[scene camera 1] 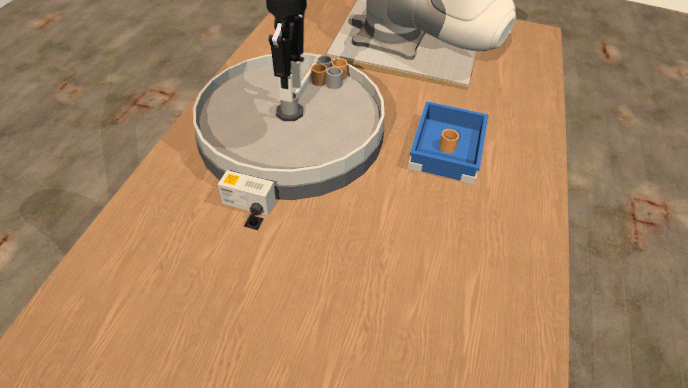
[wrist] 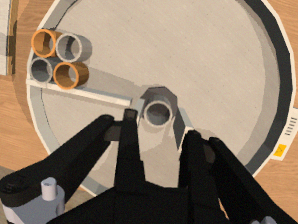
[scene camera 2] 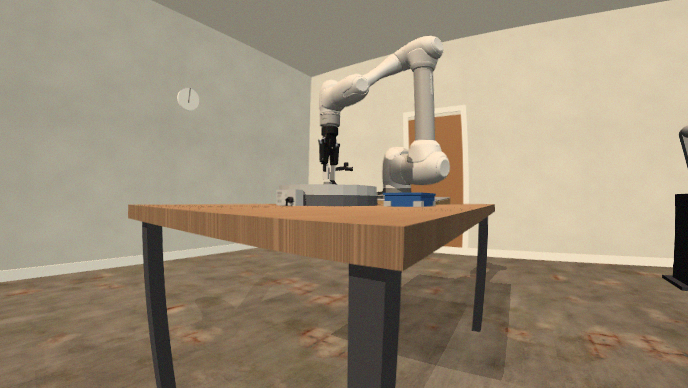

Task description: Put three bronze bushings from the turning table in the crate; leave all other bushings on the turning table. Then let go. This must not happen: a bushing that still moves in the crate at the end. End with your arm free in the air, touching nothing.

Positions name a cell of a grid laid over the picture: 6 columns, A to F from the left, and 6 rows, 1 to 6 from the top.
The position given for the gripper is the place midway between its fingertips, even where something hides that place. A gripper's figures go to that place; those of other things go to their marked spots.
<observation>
The gripper (wrist: D4) is 22 cm from the lens. A bronze bushing (wrist: B3): 28 cm from the lens. A grey bushing (wrist: B2): 28 cm from the lens. A round grey turning table (wrist: E2) is 28 cm from the lens.
</observation>
